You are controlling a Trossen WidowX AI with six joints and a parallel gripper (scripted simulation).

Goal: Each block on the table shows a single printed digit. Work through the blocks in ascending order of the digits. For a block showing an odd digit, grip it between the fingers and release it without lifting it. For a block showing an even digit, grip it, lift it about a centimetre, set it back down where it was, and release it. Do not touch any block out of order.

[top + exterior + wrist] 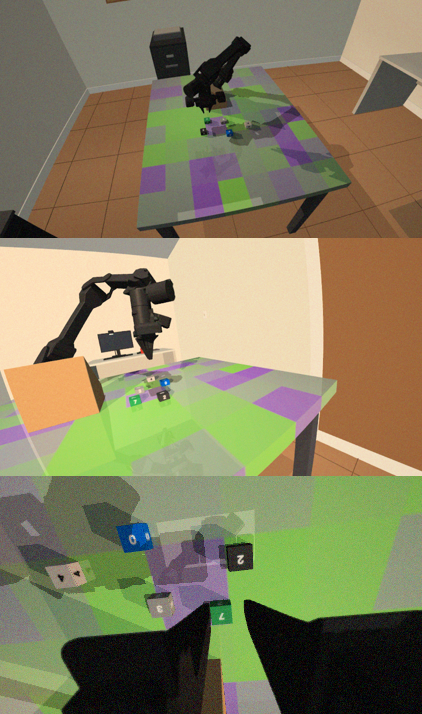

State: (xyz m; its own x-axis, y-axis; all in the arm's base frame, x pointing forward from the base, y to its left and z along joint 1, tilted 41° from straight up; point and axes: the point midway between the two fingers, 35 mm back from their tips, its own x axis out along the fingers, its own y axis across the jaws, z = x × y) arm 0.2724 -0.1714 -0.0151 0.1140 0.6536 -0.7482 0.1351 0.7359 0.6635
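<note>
Now: the grey block 12 cm below my gripper tip, 10 cm to the left of it and 3 cm behind it. Round my gripper tip: black block (12 cm below, 3 cm to the right, 1 cm ahead); then blue block (12 cm below, 10 cm to the left, 7 cm ahead); then green block (12 cm below, 7 cm behind, 1 cm to the left).
</note>
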